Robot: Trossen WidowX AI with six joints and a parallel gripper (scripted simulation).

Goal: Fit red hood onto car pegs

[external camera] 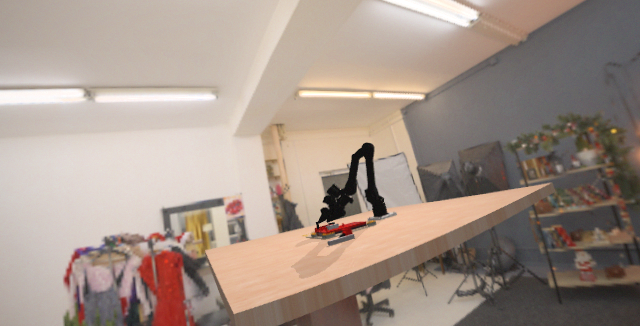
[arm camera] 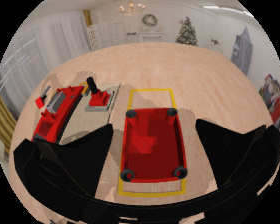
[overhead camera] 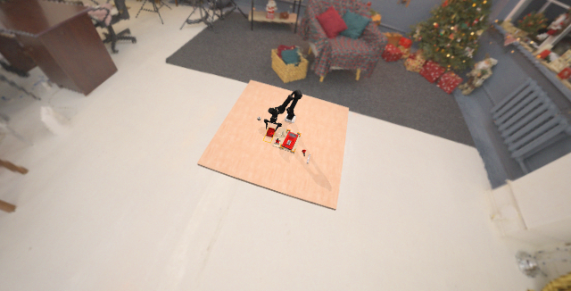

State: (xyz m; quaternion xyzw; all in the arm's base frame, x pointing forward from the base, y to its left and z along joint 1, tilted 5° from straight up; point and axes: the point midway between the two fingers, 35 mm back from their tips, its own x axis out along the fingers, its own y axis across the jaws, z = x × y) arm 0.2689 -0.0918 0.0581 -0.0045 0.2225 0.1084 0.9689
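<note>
Now: the red hood 4 cm below my gripper tip and 1 cm behind it. Also, from my gripper tip: white piece 47 cm to the left, 8 cm ahead, 4 cm below.
</note>
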